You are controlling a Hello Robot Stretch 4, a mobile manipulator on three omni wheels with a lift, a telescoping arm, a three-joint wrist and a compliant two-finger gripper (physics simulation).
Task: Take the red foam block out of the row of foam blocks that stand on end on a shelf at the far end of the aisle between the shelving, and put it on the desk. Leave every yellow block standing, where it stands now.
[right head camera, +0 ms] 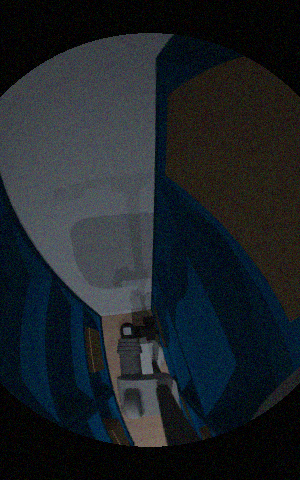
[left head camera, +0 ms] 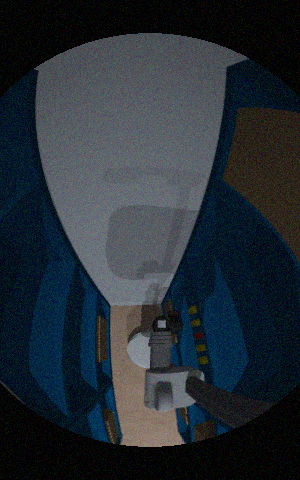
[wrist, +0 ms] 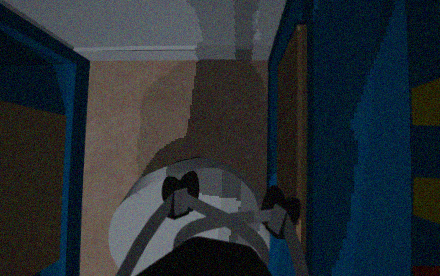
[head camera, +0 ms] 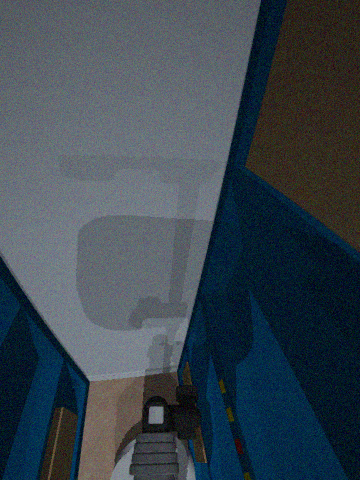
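Pixels of known places: gripper, fingertip midpoint: (wrist: 231, 194); robot's base, link origin: (right head camera: 142, 354) (left head camera: 147, 347).
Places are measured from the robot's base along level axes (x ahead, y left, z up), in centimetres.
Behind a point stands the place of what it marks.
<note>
The red block (head camera: 239, 446) {x 10.8, y -31.7, z 54.8 cm} (left head camera: 198, 336) {x 9.9, y -32.2, z 59.4 cm} stands in a row with several yellow blocks (head camera: 230, 414) (left head camera: 200, 347) on a shelf in the right-hand blue shelving. In the wrist view a sliver of the red block (wrist: 427, 271) {x 13.1, y -32.0, z 52.3 cm} shows at the bottom right corner, below two yellow blocks (wrist: 426, 105) {x 31.7, y -29.1, z 53.3 cm} (wrist: 427, 199) {x 21.2, y -30.4, z 53.1 cm} at the right edge. My gripper (wrist: 231, 194) {x 19.4, y -8.7, z 58.6 cm} is open and empty, over the aisle, to the left of the row. In the head view its fingers are hidden behind the wrist. The blocks cannot be made out in the right head view. The desk does not show.
Blue shelving (head camera: 295, 350) {x 30.3, y -41.7, z 96.4 cm} (right head camera: 210, 345) {x 4.0, y -32.2, z 96.4 cm} lines the right side, close to the arm, and more shelving (left head camera: 47, 310) {x 13.2, y 52.5, z 96.4 cm} lines the left. Brown boxes (head camera: 60, 440) {x 14.7, y 44.3, z 27.8 cm} (left head camera: 102, 337) {x 6.7, y 43.3, z 20.9 cm} (right head camera: 93, 350) {x 4.2, y 43.0, z 26.7 cm} (wrist: 290, 125) sit low on both sides. A grey wall (head camera: 125, 100) {x 53.8, y 8.8, z 152.2 cm} closes the aisle's far end.
</note>
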